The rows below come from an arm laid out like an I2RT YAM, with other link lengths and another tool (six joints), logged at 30 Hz.
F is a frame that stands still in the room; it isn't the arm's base.
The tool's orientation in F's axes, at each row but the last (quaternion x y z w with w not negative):
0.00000 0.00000 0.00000 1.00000
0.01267 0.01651 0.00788 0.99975
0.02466 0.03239 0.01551 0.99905
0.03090 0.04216 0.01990 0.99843
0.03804 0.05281 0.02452 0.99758
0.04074 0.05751 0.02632 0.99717
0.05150 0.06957 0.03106 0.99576
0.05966 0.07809 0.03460 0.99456
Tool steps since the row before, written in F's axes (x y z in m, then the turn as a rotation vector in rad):
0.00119 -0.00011 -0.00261 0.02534 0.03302 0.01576
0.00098 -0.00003 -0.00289 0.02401 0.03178 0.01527
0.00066 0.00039 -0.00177 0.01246 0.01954 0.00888
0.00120 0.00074 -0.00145 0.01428 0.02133 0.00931
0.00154 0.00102 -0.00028 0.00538 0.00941 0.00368
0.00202 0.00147 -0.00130 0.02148 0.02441 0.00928
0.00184 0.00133 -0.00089 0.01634 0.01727 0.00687
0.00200 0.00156 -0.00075 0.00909 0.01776 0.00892
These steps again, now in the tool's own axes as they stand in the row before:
0.00119 -0.00011 -0.00261 0.02534 0.03302 0.01576
0.00107 -0.00012 -0.00285 0.02401 0.03179 0.01526
0.00078 0.00028 -0.00174 0.01250 0.01959 0.00872
0.00135 0.00060 -0.00138 0.01435 0.02133 0.00920
0.00161 0.00092 -0.00019 0.00546 0.00942 0.00354
0.00223 0.00126 -0.00117 0.02166 0.02405 0.00979
0.00203 0.00112 -0.00075 0.01641 0.01699 0.00739
0.00221 0.00133 -0.00059 0.00900 0.01816 0.00819

